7 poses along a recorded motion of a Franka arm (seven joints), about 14 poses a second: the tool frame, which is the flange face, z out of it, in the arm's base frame.
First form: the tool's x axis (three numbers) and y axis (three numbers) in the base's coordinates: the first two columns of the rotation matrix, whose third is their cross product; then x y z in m.
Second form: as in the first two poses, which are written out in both.
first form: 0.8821, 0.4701, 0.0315, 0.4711, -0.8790, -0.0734, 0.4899, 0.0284, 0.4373
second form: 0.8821, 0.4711, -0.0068; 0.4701, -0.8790, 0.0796; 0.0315, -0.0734, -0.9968; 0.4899, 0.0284, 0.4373
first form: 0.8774, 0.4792, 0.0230, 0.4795, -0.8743, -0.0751, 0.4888, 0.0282, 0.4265
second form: 0.8774, 0.4795, -0.0159; 0.4792, -0.8743, 0.0769; 0.0230, -0.0751, -0.9969; 0.4888, 0.0282, 0.4265
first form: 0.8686, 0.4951, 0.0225, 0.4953, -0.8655, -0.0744, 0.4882, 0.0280, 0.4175
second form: 0.8686, 0.4953, -0.0174; 0.4951, -0.8655, 0.0758; 0.0225, -0.0744, -0.9970; 0.4882, 0.0280, 0.4175
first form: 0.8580, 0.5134, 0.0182, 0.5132, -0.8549, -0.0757, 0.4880, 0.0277, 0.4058
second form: 0.8580, 0.5132, -0.0233; 0.5134, -0.8549, 0.0743; 0.0182, -0.0757, -0.9970; 0.4880, 0.0277, 0.4058
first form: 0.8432, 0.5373, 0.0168, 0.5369, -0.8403, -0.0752, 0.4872, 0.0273, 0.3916
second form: 0.8432, 0.5369, -0.0263; 0.5373, -0.8403, 0.0724; 0.0168, -0.0752, -0.9970; 0.4872, 0.0273, 0.3916
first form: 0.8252, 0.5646, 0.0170, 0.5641, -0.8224, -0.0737, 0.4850, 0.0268, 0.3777
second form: 0.8252, 0.5641, -0.0276; 0.5646, -0.8224, 0.0704; 0.0170, -0.0737, -0.9971; 0.4850, 0.0268, 0.3777
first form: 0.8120, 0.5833, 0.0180, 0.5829, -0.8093, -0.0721, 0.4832, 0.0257, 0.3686
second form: 0.8120, 0.5829, -0.0275; 0.5833, -0.8093, 0.0690; 0.0180, -0.0721, -0.9972; 0.4832, 0.0257, 0.3686
